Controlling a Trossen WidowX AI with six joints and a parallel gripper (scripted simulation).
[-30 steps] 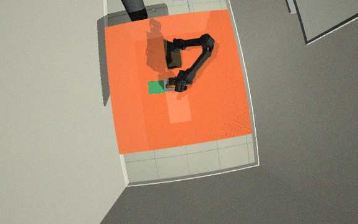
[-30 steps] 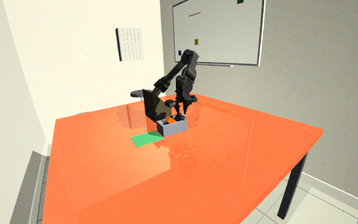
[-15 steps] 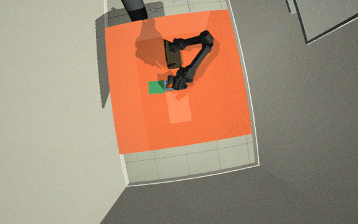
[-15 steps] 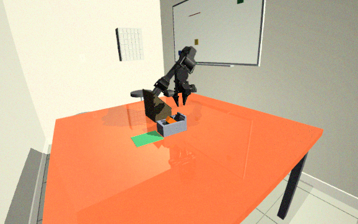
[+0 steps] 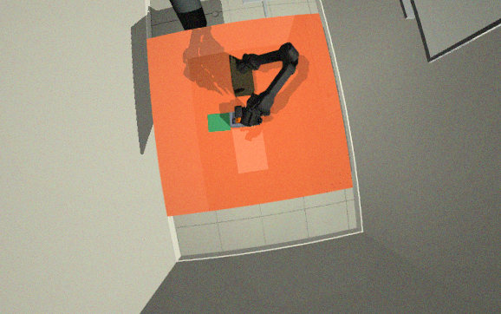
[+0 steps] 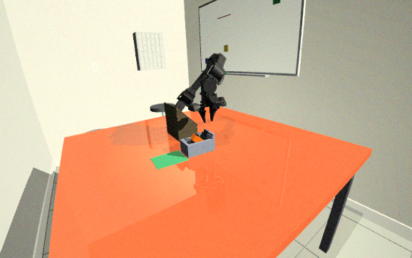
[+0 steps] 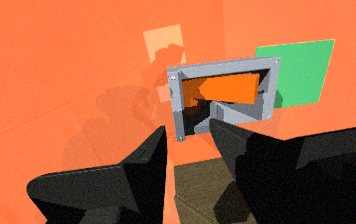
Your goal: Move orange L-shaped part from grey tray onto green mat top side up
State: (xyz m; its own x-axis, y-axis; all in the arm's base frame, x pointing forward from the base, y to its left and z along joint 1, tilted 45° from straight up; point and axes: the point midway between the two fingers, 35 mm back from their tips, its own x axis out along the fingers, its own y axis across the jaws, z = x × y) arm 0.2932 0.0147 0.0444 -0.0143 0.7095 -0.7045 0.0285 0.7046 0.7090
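The orange L-shaped part is 1 cm behind my gripper tip, 4 cm to the right of it and 10 cm below it. Also, from my gripper tip: green mat 1 cm behind, 22 cm to the right, 16 cm below.
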